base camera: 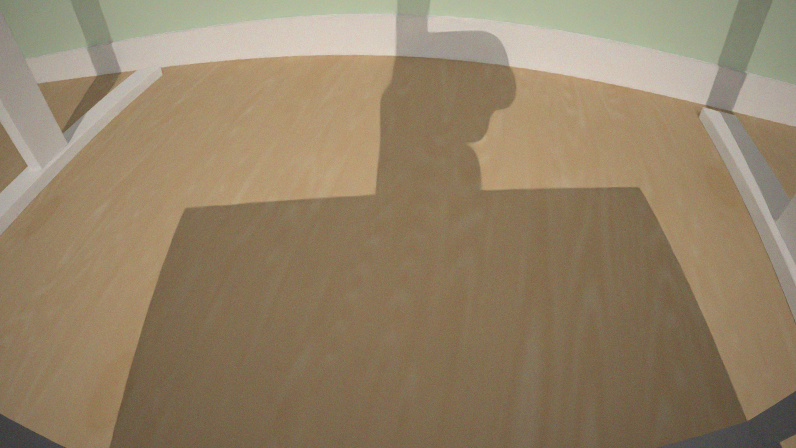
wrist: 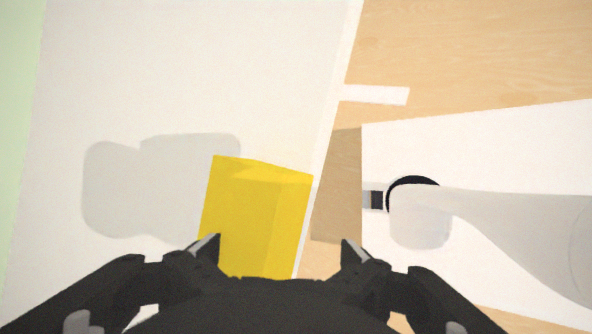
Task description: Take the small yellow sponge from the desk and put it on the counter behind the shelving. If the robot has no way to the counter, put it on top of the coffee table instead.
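Places are measured from the arm's base along level axes (x ahead, y left, z up), in millimetres.
Pixels of known places: gripper, fingertip midpoint: [wrist: 281,249].
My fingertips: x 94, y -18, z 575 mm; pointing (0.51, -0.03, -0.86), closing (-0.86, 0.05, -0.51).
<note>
Behind a point stands the place of what it marks.
The yellow sponge [wrist: 250,215] {x 103, y -45, z 599 mm} lies on the white desk [wrist: 190,75] {x 233, y -185, z 554 mm}, close to its right edge in the wrist view. My gripper [wrist: 281,249] {x 94, y -18, z 575 mm} is open, with its fingers pointing down over the desk. The left fingertip overlaps the sponge's left edge in the picture, and the right fingertip shows beyond the desk edge, over the floor. The sponge's near end is hidden behind the gripper body. The counter, shelving and coffee table do not show in either view.
My white base top [wrist: 475,145] and part of the arm [wrist: 520,225] {x -73, y -29, z 438 mm} show right of the desk. In the base camera, white foot bars [base camera: 105,114] [base camera: 749,186] lie on the wooden floor [base camera: 278,128] {x 673, y 175, z -396 mm} at left and right, with a green wall [base camera: 278,6] {x 980, y 225, z -280 mm} behind.
</note>
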